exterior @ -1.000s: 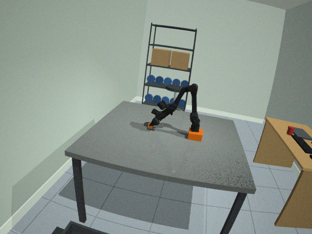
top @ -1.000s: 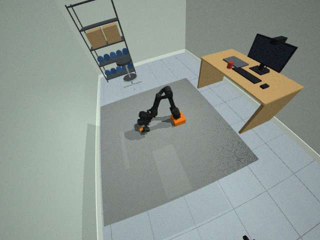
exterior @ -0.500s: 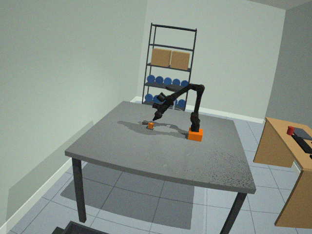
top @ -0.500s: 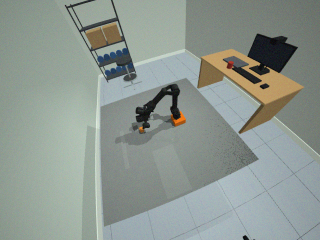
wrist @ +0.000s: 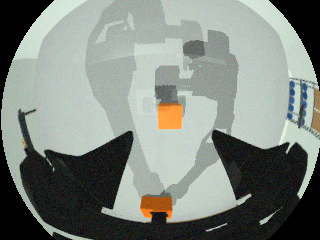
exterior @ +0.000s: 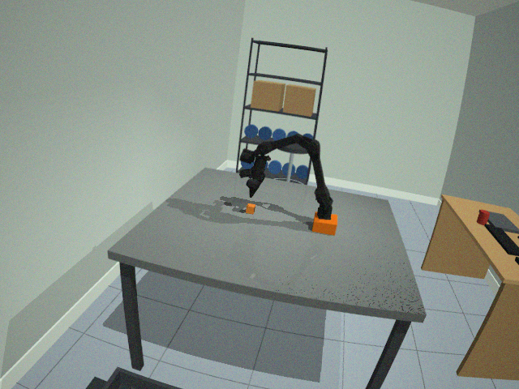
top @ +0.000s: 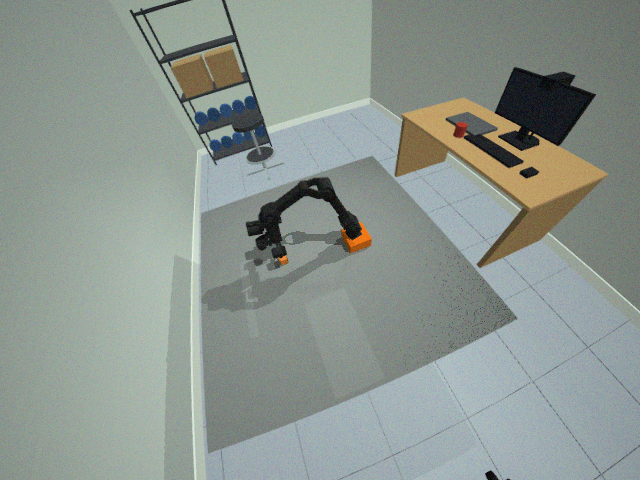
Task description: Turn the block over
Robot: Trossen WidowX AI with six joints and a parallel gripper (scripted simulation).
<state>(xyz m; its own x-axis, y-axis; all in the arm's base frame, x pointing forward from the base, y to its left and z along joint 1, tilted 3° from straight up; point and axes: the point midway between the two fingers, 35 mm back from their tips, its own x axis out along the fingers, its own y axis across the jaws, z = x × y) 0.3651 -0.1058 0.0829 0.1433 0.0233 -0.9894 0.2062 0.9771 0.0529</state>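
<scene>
The orange block is 1 cm behind my gripper tip and 8 cm below it.
</scene>
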